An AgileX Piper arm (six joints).
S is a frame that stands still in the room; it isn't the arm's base.
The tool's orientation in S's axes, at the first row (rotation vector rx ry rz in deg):
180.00, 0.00, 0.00
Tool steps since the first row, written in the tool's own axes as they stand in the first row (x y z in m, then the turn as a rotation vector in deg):
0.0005, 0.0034, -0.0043, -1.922, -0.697, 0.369
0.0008, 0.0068, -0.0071, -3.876, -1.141, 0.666
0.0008, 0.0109, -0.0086, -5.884, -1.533, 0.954
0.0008, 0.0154, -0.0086, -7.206, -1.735, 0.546
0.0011, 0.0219, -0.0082, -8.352, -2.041, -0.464
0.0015, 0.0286, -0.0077, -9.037, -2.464, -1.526
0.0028, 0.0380, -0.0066, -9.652, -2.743, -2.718
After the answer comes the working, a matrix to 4 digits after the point.
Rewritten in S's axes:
0.0005, -0.0034, 0.0043, -1.922, 0.697, -0.369
0.0008, -0.0068, 0.0071, -3.876, 1.141, -0.666
0.0008, -0.0109, 0.0086, -5.884, 1.533, -0.954
0.0008, -0.0154, 0.0086, -7.206, 1.735, -0.546
0.0011, -0.0219, 0.0082, -8.352, 2.041, 0.464
0.0015, -0.0286, 0.0077, -9.037, 2.464, 1.526
0.0028, -0.0380, 0.0066, -9.652, 2.743, 2.718

The tool's axes in the first row as the columns of a matrix, in S's axes (rounded; the answer above uses it unrounded):
1.0000, 0.0000, 0.0000
0.0000, -1.0000, 0.0000
0.0000, 0.0000, -1.0000

